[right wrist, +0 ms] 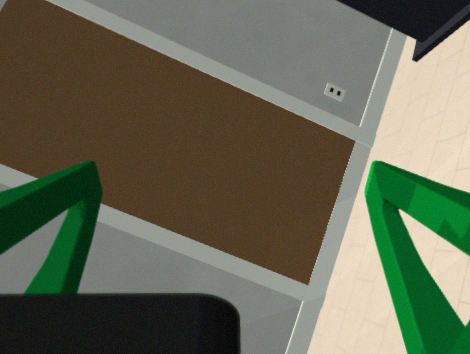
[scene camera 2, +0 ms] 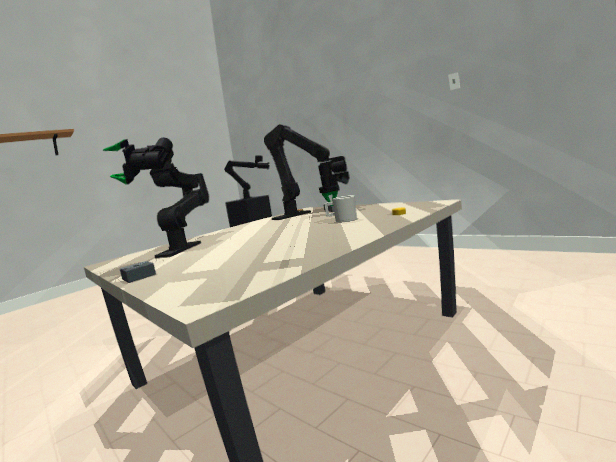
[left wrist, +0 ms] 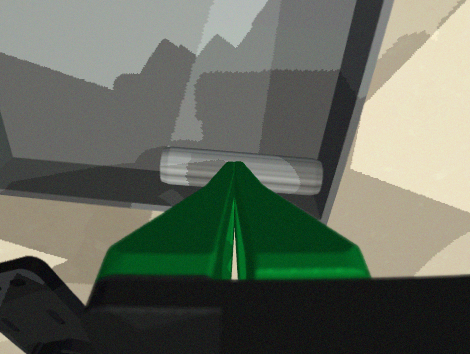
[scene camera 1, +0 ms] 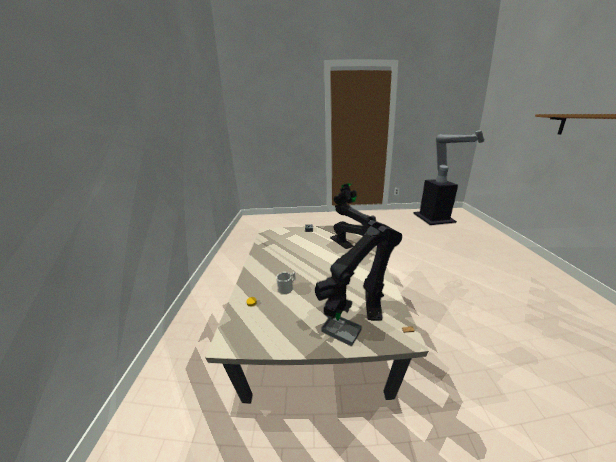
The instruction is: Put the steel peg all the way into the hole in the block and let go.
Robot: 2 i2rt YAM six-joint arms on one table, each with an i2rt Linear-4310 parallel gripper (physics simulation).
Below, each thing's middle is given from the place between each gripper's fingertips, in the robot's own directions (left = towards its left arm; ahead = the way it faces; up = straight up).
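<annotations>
The grey tray [left wrist: 97, 97] is 5 cm to the left of my left hand and 1 cm below it, and the steel peg [left wrist: 196, 167] is 1 cm below my left hand.
As for my right hand, it is 32 cm short of the steel peg, 85 cm to the right of it and 34 cm above it. The grey tray is 32 cm ahead of my right hand, 90 cm to the left of it and 33 cm below it.
</annotations>
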